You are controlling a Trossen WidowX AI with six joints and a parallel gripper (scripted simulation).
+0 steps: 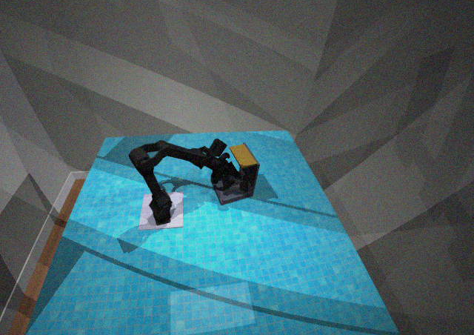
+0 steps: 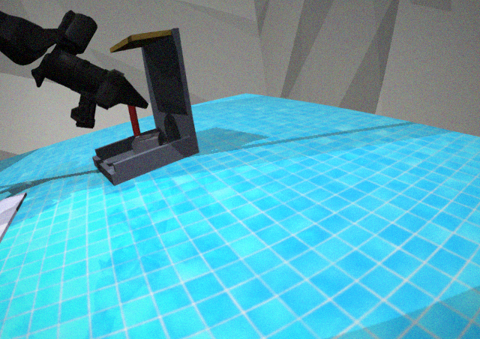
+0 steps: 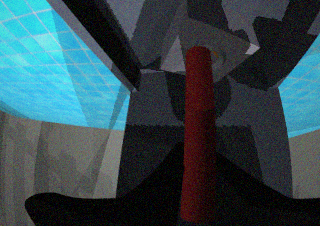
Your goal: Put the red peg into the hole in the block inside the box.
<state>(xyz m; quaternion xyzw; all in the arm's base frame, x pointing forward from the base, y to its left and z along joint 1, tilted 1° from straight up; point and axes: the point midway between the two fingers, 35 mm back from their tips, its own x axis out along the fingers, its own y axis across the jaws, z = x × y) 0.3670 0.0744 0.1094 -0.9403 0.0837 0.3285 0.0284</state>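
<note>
Now: the box back wall 5 cm ahead of my gripper tip, 2 cm above it and 1 cm to the left of it. Also, from my gripper tip: red peg (3 cm behind, 1 cm to the left, 1 cm below); then box floor (9 cm below, 3 cm behind, 1 cm to the left); then yellow-topped roof (13 cm above, 1 cm to the left, 1 cm ahead).
</note>
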